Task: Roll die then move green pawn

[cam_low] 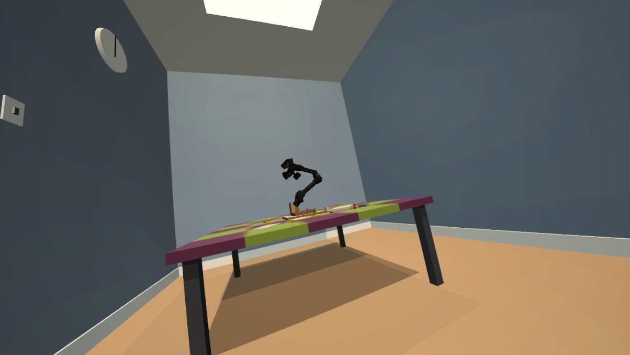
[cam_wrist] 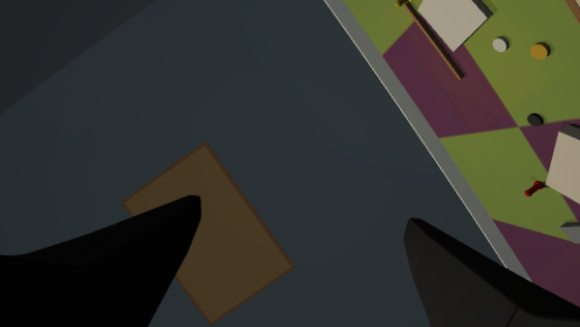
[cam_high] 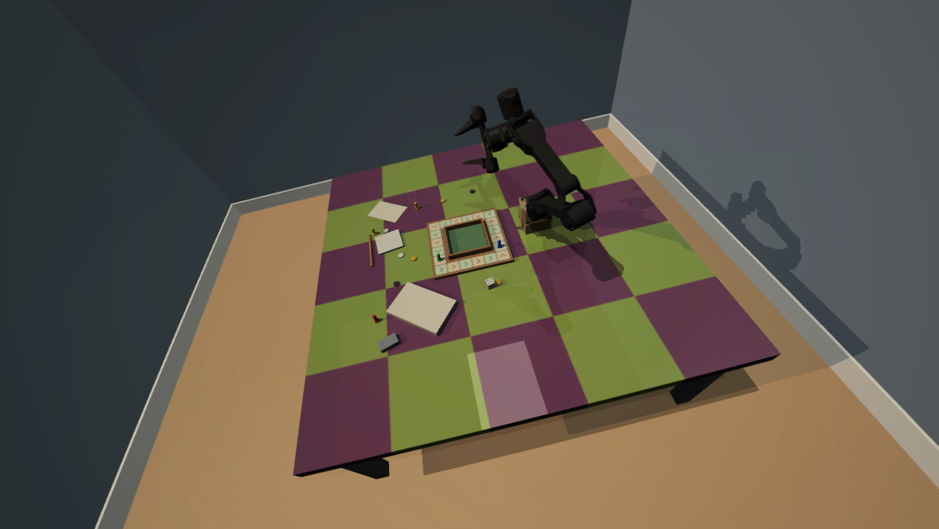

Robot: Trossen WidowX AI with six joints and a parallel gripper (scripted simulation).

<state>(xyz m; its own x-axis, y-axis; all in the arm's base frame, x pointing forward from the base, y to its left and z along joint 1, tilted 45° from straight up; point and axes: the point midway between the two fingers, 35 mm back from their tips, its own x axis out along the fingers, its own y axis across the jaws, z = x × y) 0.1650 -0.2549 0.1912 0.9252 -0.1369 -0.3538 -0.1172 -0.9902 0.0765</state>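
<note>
Right now my gripper tip is 20 mm short of the white die, 250 mm to the right of it and 350 mm above it. Also, from my gripper tip: blue pawn 60 mm behind, 110 mm to the left, 340 mm below; then green pawn 160 mm ahead, 80 mm to the left, 340 mm below; then white pad 260 mm ahead, 250 mm to the left, 360 mm below.
</note>
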